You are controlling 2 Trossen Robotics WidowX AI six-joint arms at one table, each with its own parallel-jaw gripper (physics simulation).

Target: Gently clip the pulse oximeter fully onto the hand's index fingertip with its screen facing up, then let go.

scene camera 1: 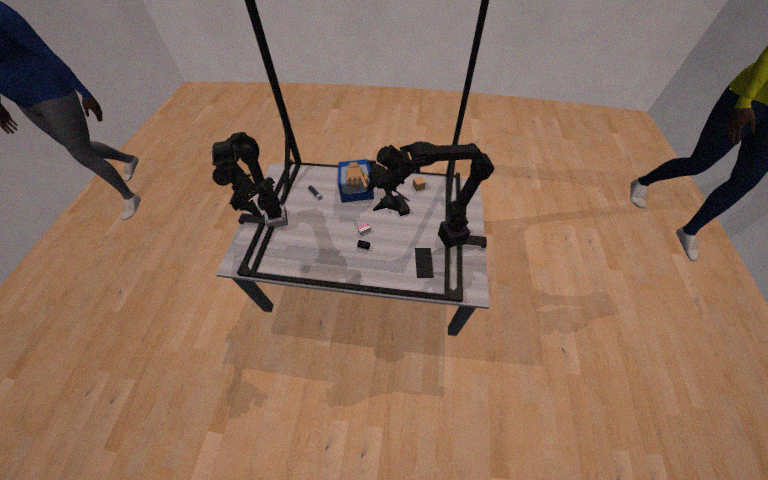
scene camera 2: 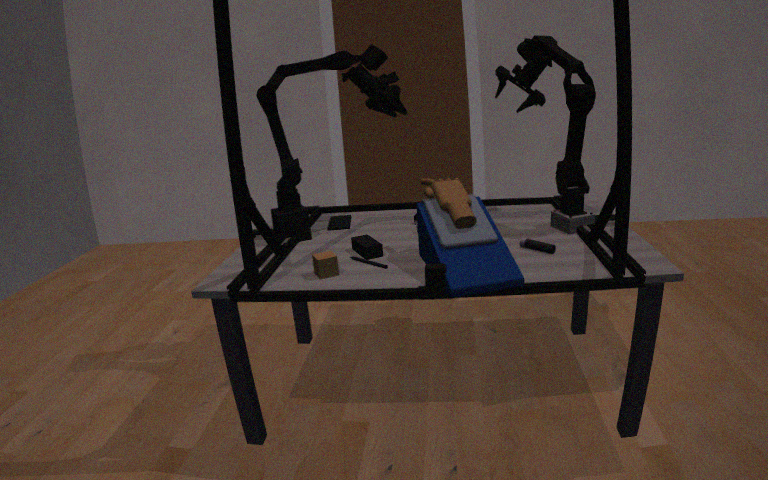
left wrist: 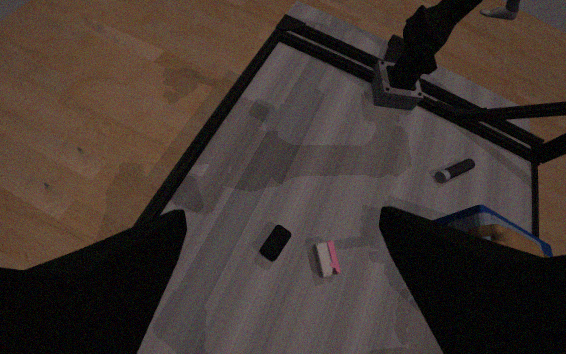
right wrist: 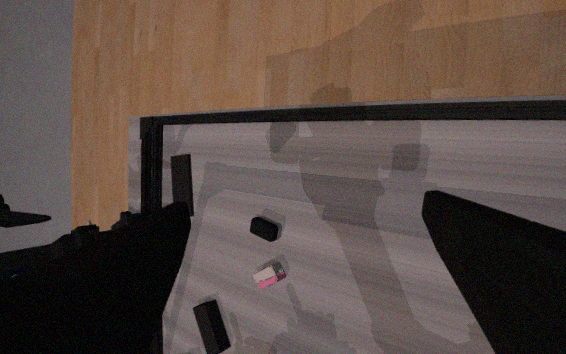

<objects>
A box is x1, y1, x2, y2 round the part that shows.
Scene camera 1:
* my left gripper: [366, 164, 404, 210]
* my right gripper: [230, 173, 277, 217]
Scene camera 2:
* my left gripper: [359, 71, 407, 116]
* my right gripper: [495, 64, 545, 112]
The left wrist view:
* my left gripper: [0, 206, 565, 353]
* pulse oximeter: [312, 240, 340, 277]
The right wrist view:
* my right gripper: [0, 190, 565, 353]
</objects>
